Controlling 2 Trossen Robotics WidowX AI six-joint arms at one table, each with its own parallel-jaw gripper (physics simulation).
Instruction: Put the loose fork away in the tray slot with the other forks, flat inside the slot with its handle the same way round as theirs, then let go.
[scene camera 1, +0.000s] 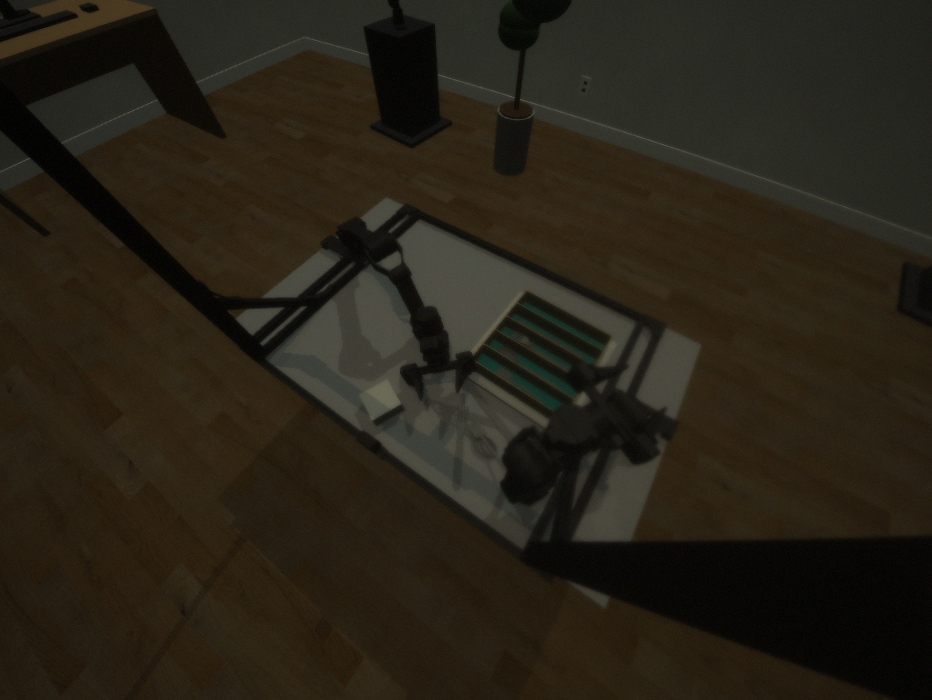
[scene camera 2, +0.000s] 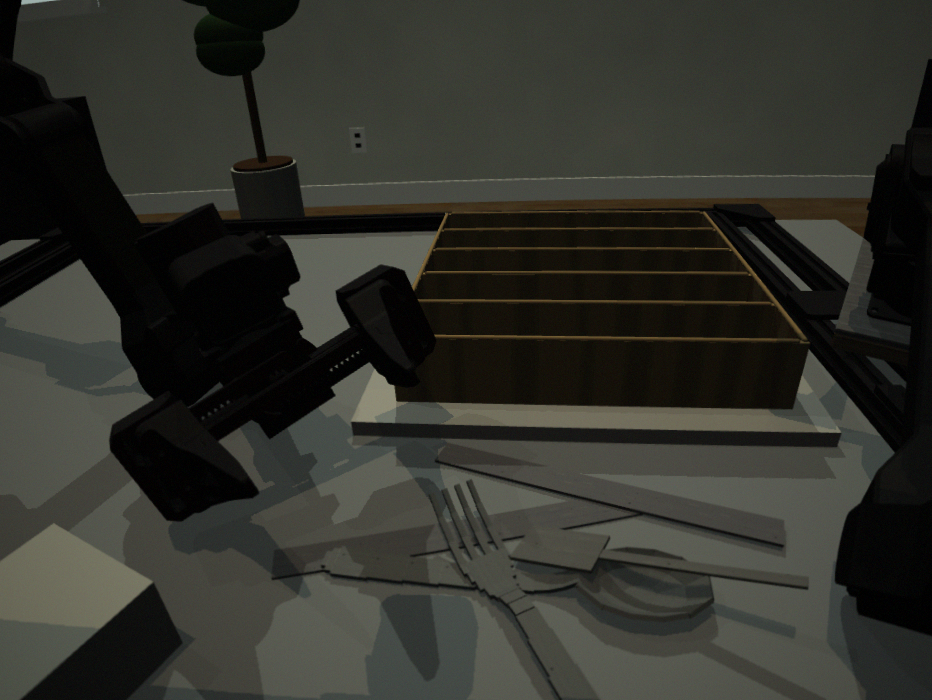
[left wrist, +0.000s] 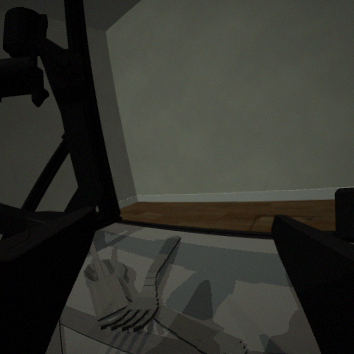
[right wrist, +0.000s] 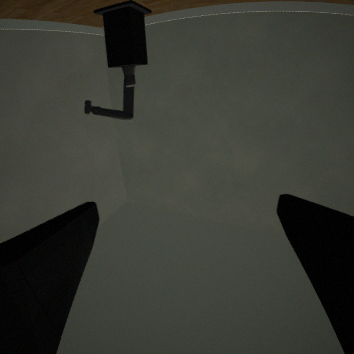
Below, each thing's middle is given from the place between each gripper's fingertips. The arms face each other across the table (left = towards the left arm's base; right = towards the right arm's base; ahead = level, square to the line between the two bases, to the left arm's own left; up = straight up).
My right hand is 10 cm short of the wooden tray (scene camera 2: 583, 308), 22 cm to the right of it and 27 cm above it. The rest, counted from my right hand: pale block (scene camera 1: 381, 402) 28 cm behind, 46 cm to the left, 28 cm below.
The pale block lies 120 mm to the left of my left hand, 90 mm behind it and 70 mm below it. Round my left hand: wooden tray (290 mm ahead, 110 mm to the right, 60 mm below).
